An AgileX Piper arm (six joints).
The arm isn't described. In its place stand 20 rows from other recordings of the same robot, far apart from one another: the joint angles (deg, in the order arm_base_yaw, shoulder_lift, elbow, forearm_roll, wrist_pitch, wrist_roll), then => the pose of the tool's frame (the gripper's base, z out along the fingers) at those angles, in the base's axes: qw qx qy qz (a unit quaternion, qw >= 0); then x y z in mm.
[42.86, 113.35, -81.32, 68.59, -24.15, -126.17] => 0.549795 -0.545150 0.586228 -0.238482 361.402 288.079 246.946
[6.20, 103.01, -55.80, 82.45, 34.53, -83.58] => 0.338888 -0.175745 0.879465 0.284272 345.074 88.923 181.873
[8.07, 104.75, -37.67, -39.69, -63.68, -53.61] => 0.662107 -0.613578 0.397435 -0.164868 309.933 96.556 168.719
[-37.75, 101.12, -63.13, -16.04, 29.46, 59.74] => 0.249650 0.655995 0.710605 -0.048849 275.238 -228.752 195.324
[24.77, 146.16, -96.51, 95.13, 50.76, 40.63] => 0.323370 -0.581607 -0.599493 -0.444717 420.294 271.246 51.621
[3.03, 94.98, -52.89, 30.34, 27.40, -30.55] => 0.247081 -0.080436 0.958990 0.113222 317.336 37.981 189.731
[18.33, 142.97, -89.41, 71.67, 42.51, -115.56] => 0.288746 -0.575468 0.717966 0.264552 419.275 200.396 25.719
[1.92, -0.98, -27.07, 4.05, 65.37, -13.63] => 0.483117 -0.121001 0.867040 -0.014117 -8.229 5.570 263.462
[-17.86, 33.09, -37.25, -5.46, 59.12, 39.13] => 0.344689 0.439862 0.829106 0.017131 80.548 -33.762 301.815
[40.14, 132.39, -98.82, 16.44, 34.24, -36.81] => 0.229435 -0.523394 0.812847 0.112686 366.940 328.385 125.808
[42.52, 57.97, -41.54, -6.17, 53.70, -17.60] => 0.220544 -0.507297 0.833071 -0.001671 131.689 110.060 272.587
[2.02, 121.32, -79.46, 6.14, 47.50, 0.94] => 0.048016 0.024795 0.997635 0.042471 402.257 21.368 121.085
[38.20, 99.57, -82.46, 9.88, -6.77, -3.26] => 0.624897 -0.195195 0.713665 0.249168 335.426 261.612 355.296
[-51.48, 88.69, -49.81, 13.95, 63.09, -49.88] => 0.042779 0.075272 0.989807 0.113073 166.554 -177.826 196.327
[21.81, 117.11, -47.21, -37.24, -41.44, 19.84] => 0.469750 -0.329622 0.786797 0.227232 322.252 168.213 97.583
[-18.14, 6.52, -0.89, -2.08, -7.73, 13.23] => 0.748193 0.165714 0.640947 -0.043953 61.993 -19.843 223.877
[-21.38, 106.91, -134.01, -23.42, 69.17, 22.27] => 0.437904 0.344386 0.806352 -0.198583 349.640 -173.186 484.896
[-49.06, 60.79, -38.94, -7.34, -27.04, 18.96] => 0.732750 0.309279 0.563652 -0.222981 155.826 -171.571 352.446
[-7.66, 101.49, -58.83, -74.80, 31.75, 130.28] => 0.424963 0.567701 0.701511 -0.070747 350.242 -93.732 199.018
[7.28, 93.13, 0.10, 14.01, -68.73, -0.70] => 0.575729 0.045071 0.815677 -0.034295 168.194 0.790 122.459
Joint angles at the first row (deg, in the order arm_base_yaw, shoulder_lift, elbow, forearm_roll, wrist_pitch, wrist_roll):
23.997 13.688 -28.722 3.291 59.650 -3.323
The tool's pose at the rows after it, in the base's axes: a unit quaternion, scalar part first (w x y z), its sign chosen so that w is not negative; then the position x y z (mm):
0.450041 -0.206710 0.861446 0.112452 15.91 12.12 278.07
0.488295 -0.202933 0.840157 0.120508 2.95 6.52 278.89
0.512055 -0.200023 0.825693 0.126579 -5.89 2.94 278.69
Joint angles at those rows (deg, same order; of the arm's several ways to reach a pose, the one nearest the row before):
23.994 8.755 -28.722 3.356 59.782 -3.166
23.995 3.542 -28.670 3.467 59.824 -3.165
23.934 0.089 -28.671 3.693 60.004 -3.165

